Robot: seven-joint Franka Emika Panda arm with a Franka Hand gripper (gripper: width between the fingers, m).
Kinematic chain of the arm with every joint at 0, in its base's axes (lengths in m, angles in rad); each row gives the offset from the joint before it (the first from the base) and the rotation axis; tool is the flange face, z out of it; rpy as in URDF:
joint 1: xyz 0 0 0.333 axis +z
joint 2: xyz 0 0 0 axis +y
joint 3: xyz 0 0 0.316 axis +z
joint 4: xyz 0.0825 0 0 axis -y
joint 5: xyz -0.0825 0 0.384 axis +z
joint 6: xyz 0 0 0 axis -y
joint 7: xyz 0.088 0 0 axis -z
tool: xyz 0 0 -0.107 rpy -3.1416 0 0
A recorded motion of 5 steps. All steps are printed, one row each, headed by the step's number.
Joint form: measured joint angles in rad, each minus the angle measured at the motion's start. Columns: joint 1, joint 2, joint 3, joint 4, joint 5, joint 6, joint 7.
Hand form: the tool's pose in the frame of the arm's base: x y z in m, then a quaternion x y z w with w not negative. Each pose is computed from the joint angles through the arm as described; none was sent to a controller.
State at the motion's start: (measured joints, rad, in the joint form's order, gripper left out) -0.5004 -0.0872 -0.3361 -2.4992 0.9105 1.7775 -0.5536
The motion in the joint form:
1: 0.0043 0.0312 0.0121 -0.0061 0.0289 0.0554 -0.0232
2: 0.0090 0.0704 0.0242 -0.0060 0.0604 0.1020 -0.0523
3: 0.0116 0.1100 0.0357 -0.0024 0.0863 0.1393 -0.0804
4: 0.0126 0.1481 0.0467 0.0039 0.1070 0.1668 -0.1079
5: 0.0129 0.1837 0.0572 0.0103 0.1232 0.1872 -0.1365
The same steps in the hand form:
1: 0.3269 -0.2537 0.2930 -0.81027 0.34315 -0.03974 0.47342
2: 0.3317 -0.2539 0.2773 -0.81220 0.34970 -0.04572 0.46471
3: 0.3355 -0.2543 0.2623 -0.81455 0.35409 -0.04885 0.45688
4: 0.3388 -0.2545 0.2486 -0.81728 0.35549 -0.04994 0.45075
5: 0.3413 -0.2539 0.2357 -0.82057 0.35376 -0.04959 0.44616

